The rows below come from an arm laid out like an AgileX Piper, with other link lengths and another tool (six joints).
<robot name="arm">
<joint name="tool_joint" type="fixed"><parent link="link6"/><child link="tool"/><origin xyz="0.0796 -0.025 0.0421" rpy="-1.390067 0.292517 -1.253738"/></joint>
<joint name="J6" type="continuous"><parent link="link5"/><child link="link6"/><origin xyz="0.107 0 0.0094" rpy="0 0 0"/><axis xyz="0.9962 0 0.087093"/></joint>
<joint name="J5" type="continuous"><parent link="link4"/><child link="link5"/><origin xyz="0 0 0" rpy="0 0 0"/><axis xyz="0 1 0"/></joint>
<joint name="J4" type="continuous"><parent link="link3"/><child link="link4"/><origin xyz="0.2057 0 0.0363" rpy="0 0 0"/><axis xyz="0.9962 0 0.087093"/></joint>
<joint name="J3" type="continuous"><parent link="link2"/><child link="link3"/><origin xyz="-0.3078 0 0.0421" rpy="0 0 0"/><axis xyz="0 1 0"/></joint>
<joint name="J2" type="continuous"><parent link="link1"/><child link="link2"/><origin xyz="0 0 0" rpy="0 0 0"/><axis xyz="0 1 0"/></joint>
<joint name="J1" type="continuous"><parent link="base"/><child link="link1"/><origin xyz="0 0 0.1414" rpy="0 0 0"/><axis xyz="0 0 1"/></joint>
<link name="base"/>
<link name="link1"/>
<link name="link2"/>
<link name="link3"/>
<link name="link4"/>
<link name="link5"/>
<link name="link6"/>
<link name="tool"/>
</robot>
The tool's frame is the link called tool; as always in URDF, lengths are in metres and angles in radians. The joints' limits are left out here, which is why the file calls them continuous.
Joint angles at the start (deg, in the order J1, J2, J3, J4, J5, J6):
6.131, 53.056, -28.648, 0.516, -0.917, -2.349
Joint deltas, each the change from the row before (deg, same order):
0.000, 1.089, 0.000, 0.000, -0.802, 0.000
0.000, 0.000, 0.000, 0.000, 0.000, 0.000
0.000, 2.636, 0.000, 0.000, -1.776, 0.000
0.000, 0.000, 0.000, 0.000, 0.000, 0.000
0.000, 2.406, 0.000, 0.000, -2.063, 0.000
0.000, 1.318, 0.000, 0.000, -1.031, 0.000
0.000, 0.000, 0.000, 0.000, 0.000, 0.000
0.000, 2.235, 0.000, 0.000, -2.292, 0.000
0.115, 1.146, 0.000, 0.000, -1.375, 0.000
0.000, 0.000, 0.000, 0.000, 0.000, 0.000
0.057, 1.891, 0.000, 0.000, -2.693, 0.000
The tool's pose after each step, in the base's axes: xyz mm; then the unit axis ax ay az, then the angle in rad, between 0 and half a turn. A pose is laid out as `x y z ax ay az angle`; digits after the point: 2 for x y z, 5 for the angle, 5 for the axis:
248.04 2.59 332.38 -0.67550 0.67401 -0.29902 1.93358
248.04 2.59 332.38 -0.67550 0.67401 -0.29902 1.93358
257.53 3.55 326.75 -0.67559 0.67634 -0.29350 1.94488
257.53 3.55 326.75 -0.67559 0.67634 -0.29350 1.94488
266.29 4.43 322.68 -0.67556 0.67728 -0.29140 1.94951
270.98 4.91 319.96 -0.67556 0.67805 -0.28959 1.95333
270.98 4.91 319.96 -0.67556 0.67805 -0.28959 1.95333
279.13 5.72 316.92 -0.67546 0.67793 -0.29012 1.95278
283.35 6.70 315.90 -0.67617 0.67681 -0.29108 1.94934
283.35 6.70 315.90 -0.67617 0.67681 -0.29108 1.94934
290.46 7.69 315.46 -0.67631 0.67445 -0.29618 1.93885

